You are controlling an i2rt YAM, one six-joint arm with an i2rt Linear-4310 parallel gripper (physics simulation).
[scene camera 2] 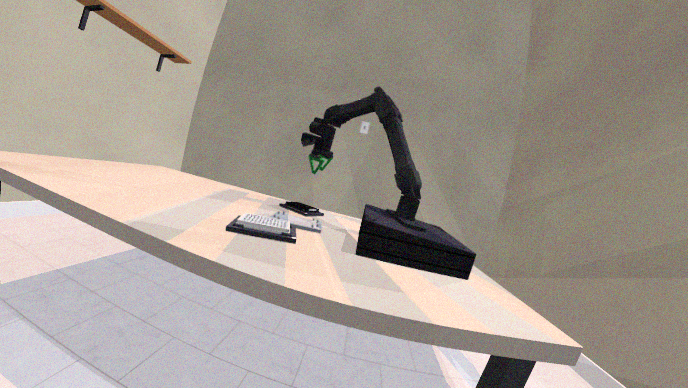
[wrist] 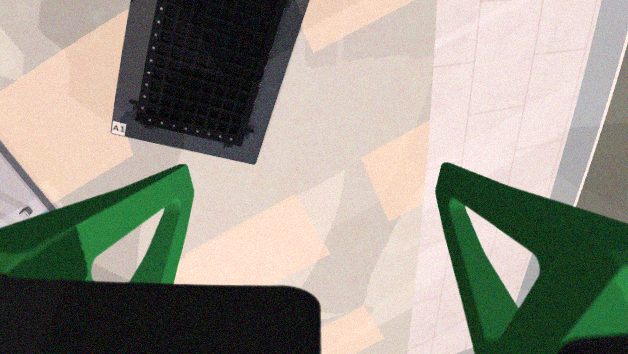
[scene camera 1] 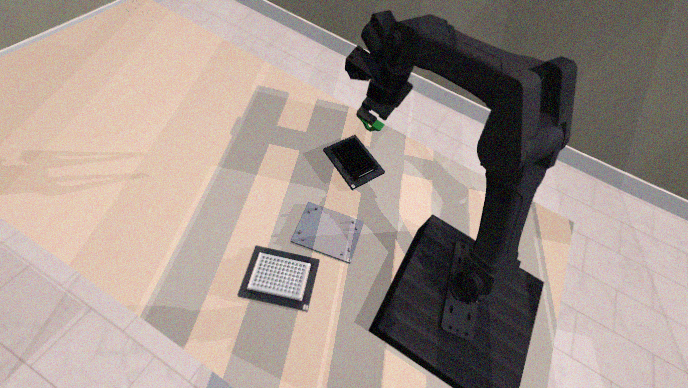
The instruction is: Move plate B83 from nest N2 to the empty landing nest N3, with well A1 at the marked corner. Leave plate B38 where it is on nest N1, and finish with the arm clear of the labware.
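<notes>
A black well plate sits on a dark nest with an A1 label at one corner. A white well plate sits on another dark nest. Between them lies the empty pale grey nest with small pegs. Plate and nest numbers are not legible. My gripper is open and empty, high above the table beyond the black plate's nest. That nest's far part is cut off in the wrist view.
The arm's black base block stands on the table to the right of the nests. A wall rises behind the arm. A wooden shelf hangs at the upper left in scene camera 2.
</notes>
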